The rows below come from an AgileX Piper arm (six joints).
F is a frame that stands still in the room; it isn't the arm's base.
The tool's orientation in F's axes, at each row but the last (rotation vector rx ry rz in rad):
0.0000 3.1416 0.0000
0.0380 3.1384 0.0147
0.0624 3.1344 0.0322
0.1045 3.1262 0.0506
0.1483 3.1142 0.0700
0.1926 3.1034 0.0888
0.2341 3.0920 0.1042
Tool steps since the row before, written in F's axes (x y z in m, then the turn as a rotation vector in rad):
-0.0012 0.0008 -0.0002 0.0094 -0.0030 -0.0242
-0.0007 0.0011 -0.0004 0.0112 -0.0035 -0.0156
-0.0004 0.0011 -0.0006 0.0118 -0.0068 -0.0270
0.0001 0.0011 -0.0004 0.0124 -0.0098 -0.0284
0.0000 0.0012 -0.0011 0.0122 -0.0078 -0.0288
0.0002 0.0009 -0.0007 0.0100 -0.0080 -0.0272
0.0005 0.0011 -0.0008 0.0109 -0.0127 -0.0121
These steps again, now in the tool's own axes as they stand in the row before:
0.0012 0.0008 0.0002 -0.0094 -0.0030 0.0242
0.0007 0.0011 0.0004 -0.0112 -0.0034 0.0156
0.0004 0.0011 0.0006 -0.0119 -0.0069 0.0269
0.0000 0.0011 0.0004 -0.0127 -0.0099 0.0282
0.0001 0.0011 0.0012 -0.0123 -0.0079 0.0287
-0.0001 0.0009 0.0008 -0.0102 -0.0083 0.0270
-0.0003 0.0011 0.0009 -0.0123 -0.0117 0.0117

